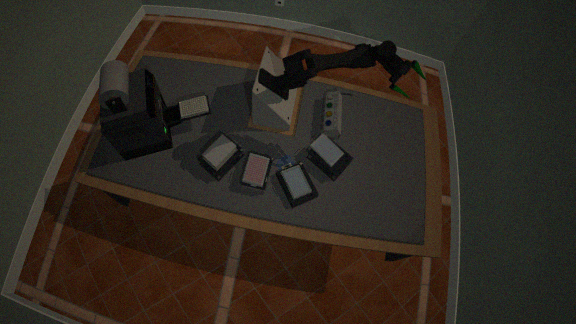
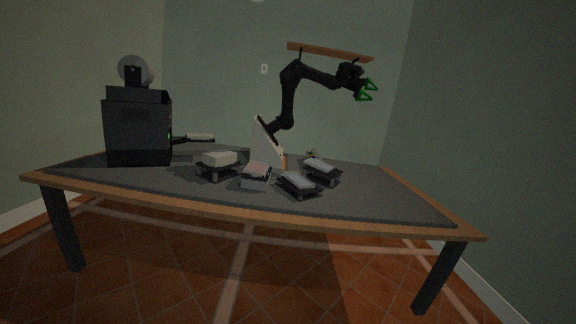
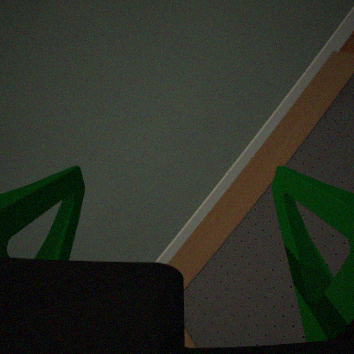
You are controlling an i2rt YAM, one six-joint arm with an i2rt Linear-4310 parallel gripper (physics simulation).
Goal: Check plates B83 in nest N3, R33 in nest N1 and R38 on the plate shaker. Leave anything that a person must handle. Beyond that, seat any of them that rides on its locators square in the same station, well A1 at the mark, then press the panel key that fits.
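My gripper is open and empty, raised high beyond the table's back right. A thick off-white plate, a pink-topped plate and two pale blue-white plates, one nearer the front and one further right, sit on dark stations. Labels, A1 marks and exact seating are too small and dim to read; I cannot tell which station is the shaker. The key panel has green, yellow and blue keys.
A dark machine with a roll on top stands at the left; a white welled plate is on its extended arm. The arm's white slanted mount stands at mid-back. A wall shelf hangs behind the arm.
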